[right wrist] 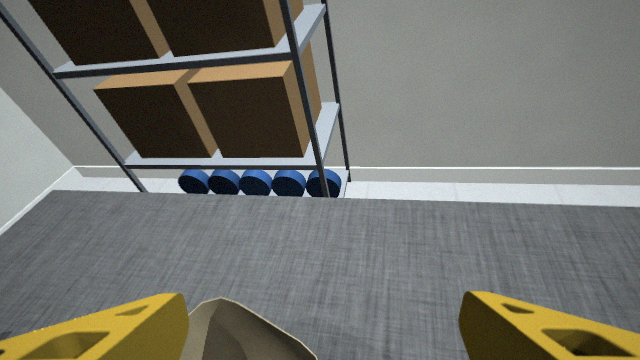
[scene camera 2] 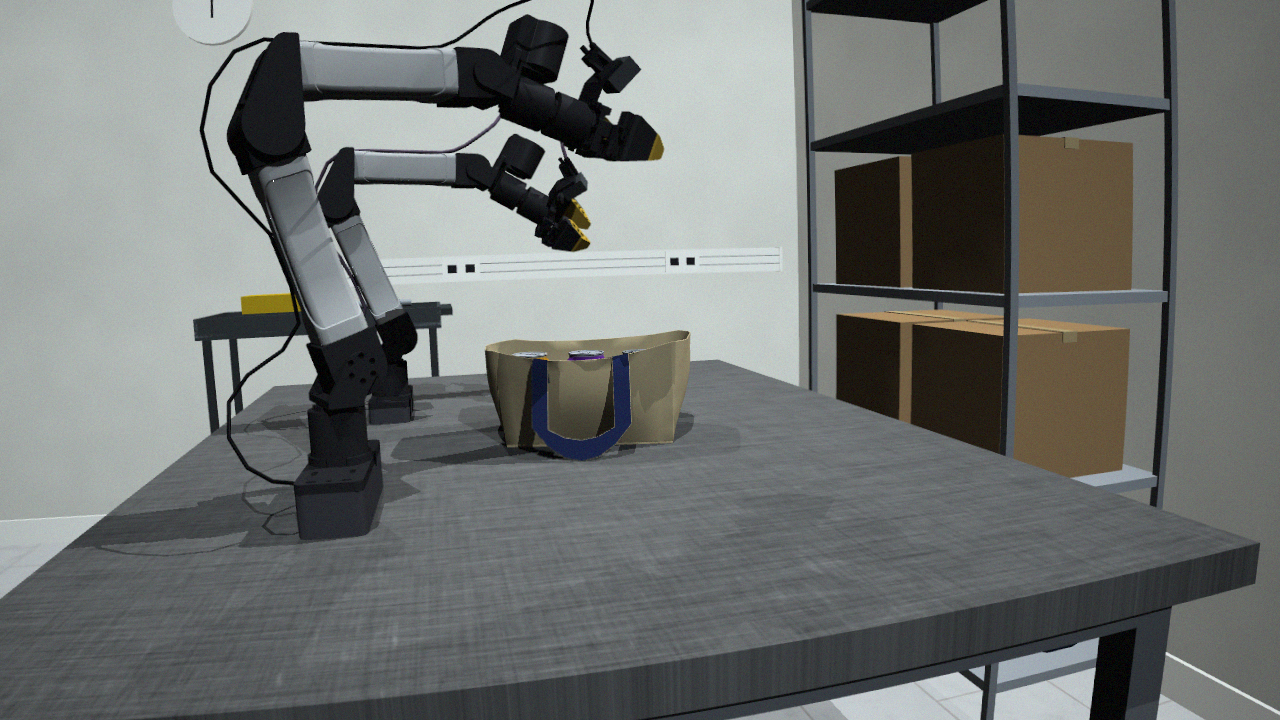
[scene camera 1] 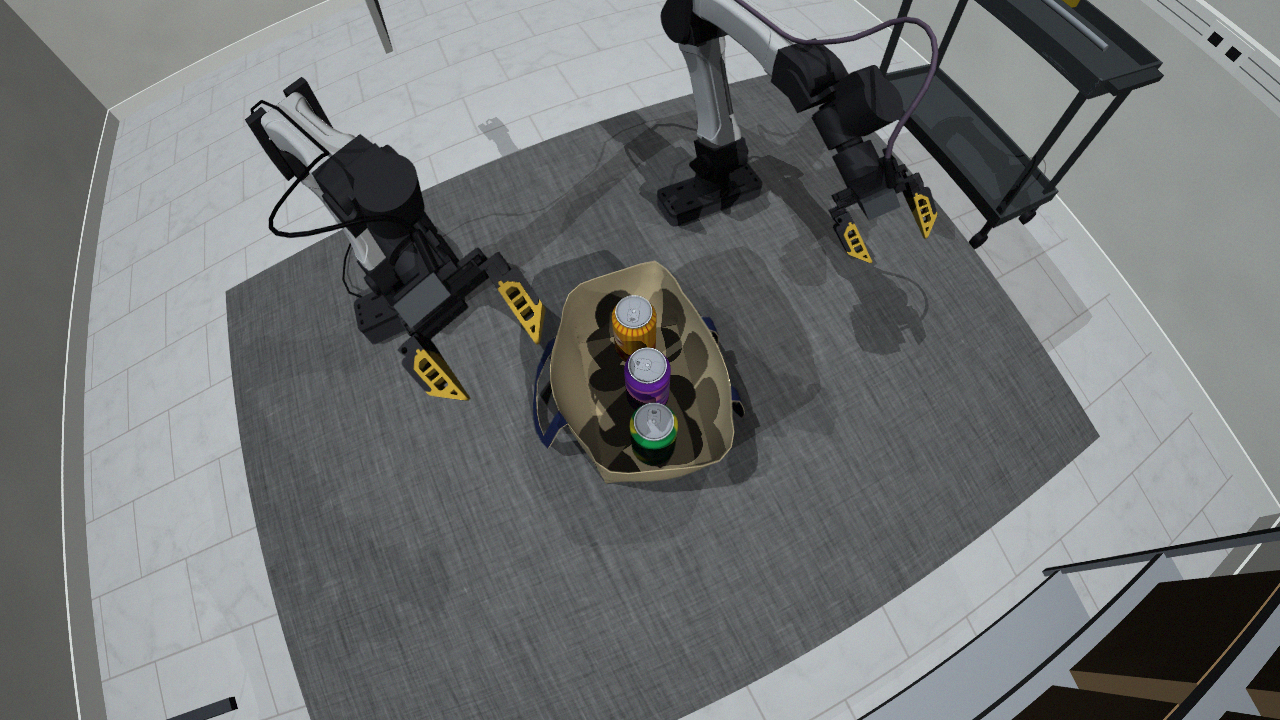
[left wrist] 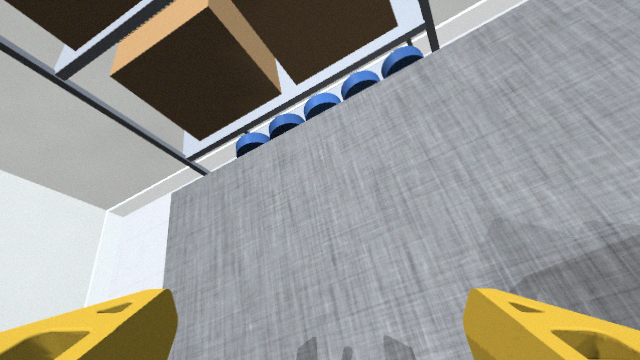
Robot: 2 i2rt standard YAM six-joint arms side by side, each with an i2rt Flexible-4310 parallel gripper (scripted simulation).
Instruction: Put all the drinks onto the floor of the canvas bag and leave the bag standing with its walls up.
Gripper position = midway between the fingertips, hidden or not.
I see my left gripper (scene camera 1: 898,250), my right gripper (scene camera 1: 502,372) and a canvas bag (scene camera 2: 580,409).
The canvas bag is seen too in scene camera 1 (scene camera 1: 587,313). My left gripper is seen too in scene camera 2 (scene camera 2: 589,235) and in the left wrist view (left wrist: 320,303). My right gripper also shows in the right wrist view (right wrist: 323,306) and in scene camera 2 (scene camera 2: 647,153).
